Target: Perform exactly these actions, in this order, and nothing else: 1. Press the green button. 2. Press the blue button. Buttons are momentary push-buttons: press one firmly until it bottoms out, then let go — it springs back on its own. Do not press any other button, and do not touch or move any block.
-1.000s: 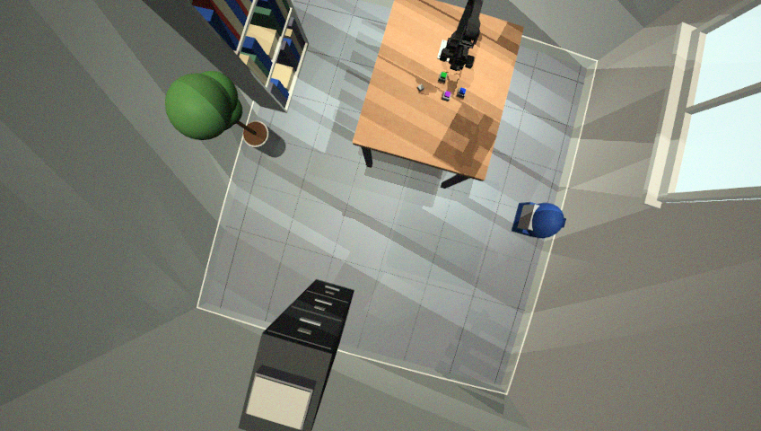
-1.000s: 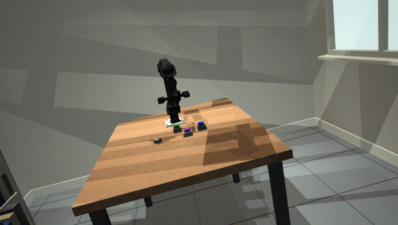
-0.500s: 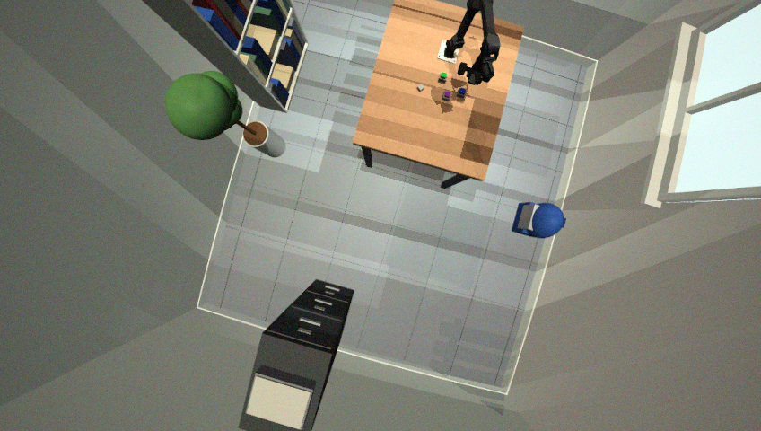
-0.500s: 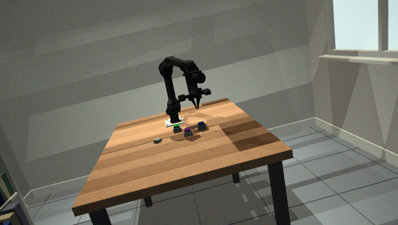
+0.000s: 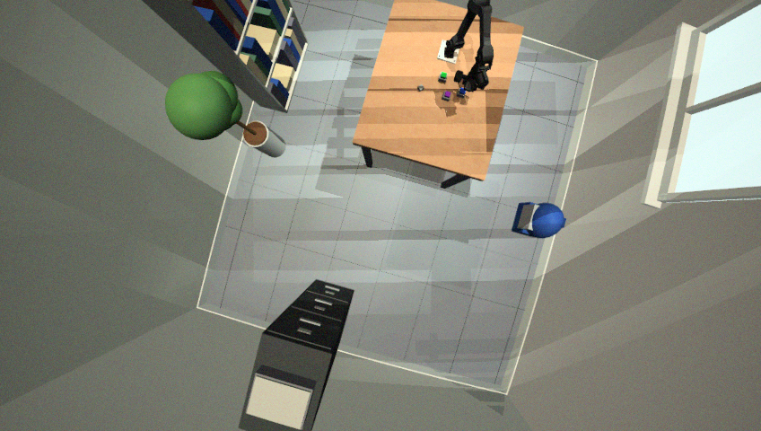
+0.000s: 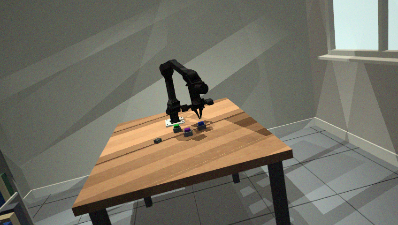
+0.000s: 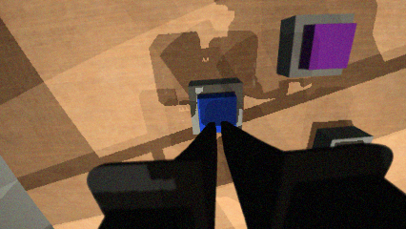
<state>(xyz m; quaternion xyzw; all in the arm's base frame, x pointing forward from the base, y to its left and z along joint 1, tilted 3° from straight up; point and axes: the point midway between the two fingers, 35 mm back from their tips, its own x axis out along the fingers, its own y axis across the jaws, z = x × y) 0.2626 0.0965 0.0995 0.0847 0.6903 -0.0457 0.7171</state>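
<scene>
My gripper tip is now 3 cm above the blue button. Round my gripper tip: green button: 9 cm behind, 13 cm to the right, 3 cm below; then purple button: 3 cm ahead, 10 cm to the right, 3 cm below; then small grey block: 1 cm behind, 27 cm to the right, 5 cm below.
</scene>
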